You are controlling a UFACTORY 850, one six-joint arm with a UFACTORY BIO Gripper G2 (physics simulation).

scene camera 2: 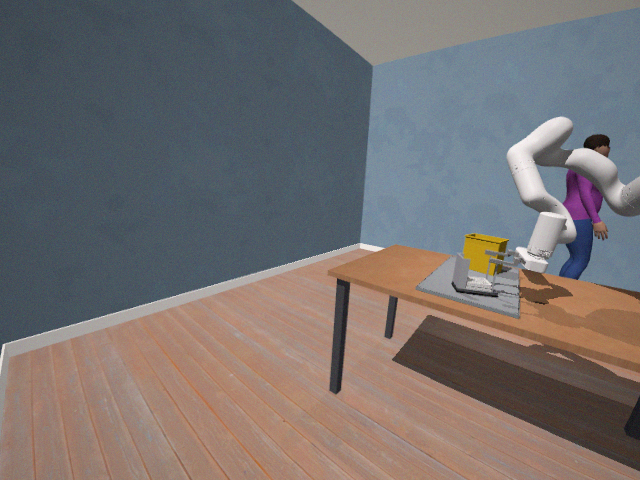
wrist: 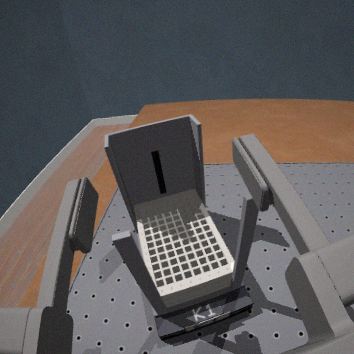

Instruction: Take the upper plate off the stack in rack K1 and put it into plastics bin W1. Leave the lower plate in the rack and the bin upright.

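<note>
Rack K1 [scene camera 2: 460, 269] [wrist: 132, 162] has a tall slotted back wall and two front posts. The upper plate [scene camera 2: 478, 282] [wrist: 186, 252], white with a grid of square wells, lies level between them; the lower plate beneath it cannot be made out clearly. My gripper [scene camera 2: 489, 257] [wrist: 168, 194] is open and empty. Its fingers are above the rack, spread wider than the plate, one toward each side, and touch neither plate. Plastics bin W1, the yellow bin [scene camera 2: 474, 252], stands upright behind the rack in the scene view. The bin does not show in the wrist view.
The rack and bin stand on a grey perforated board [scene camera 2: 436, 284] [wrist: 310, 187] on the wooden table [scene camera 2: 382, 263] [wrist: 220, 120]. The right front post [wrist: 246, 230] rises near the right finger in the wrist view. A person [scene camera 2: 583, 201] stands behind the arm.
</note>
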